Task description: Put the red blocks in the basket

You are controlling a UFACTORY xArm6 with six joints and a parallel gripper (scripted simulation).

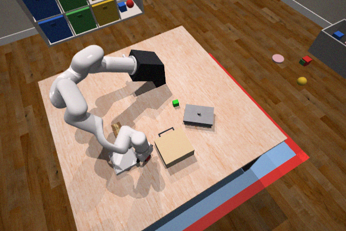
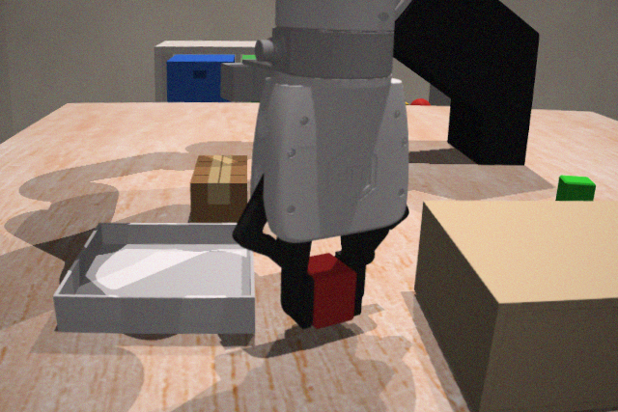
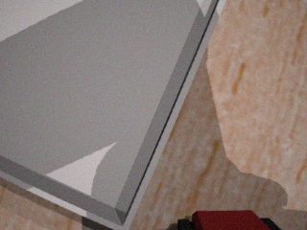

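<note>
The grey basket lies 7 cm behind my hand, 12 cm to the right of it and 2 cm below it. Round my hand: drawer (2 cm ahead, 17 cm to the left, 1 cm above); then light wooden cabinet (3 cm ahead, 17 cm to the left, 1 cm above); then cardboard box (24 cm behind, 8 cm to the right).
</note>
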